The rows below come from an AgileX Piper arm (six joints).
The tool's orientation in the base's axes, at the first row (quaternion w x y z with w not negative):
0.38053 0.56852 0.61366 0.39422
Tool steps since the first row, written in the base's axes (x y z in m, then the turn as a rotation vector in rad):
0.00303 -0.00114 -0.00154 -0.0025 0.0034 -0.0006
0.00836 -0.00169 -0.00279 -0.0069 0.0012 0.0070
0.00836 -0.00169 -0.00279 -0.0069 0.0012 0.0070
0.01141 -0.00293 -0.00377 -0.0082 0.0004 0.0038
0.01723 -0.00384 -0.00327 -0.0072 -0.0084 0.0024
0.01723 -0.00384 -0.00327 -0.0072 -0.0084 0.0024
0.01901 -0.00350 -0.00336 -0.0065 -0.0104 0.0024
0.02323 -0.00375 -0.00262 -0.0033 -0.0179 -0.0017
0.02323 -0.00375 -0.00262 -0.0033 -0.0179 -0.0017
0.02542 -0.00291 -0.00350 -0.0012 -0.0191 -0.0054
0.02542 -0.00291 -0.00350 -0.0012 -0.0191 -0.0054
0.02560 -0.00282 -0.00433 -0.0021 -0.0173 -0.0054
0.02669 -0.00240 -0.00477 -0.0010 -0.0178 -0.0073
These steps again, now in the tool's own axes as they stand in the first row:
-0.00130 -0.00026 0.00333 0.0036 -0.0014 -0.0019
-0.00217 0.00070 0.00868 0.0015 0.0037 -0.0091
-0.00217 0.00070 0.00868 0.0015 0.0037 -0.0091
-0.00358 0.00096 0.01180 0.0009 0.0002 -0.0090
-0.00487 0.00369 0.01688 -0.0080 -0.0010 -0.0080
-0.00487 0.00369 0.01688 -0.0080 -0.0010 -0.0080
-0.00465 0.00433 0.01856 -0.0100 -0.0008 -0.0074
-0.00518 0.00668 0.02212 -0.0176 -0.0036 -0.0033
-0.00518 0.00668 0.02212 -0.0176 -0.0036 -0.0033
-0.00446 0.00678 0.02452 -0.0189 -0.0062 0.0001
-0.00446 0.00678 0.02452 -0.0189 -0.0062 0.0001
-0.00437 0.00609 0.02502 -0.0170 -0.0065 -0.0006
-0.00401 0.00614 0.02621 -0.0176 -0.0078 0.0011

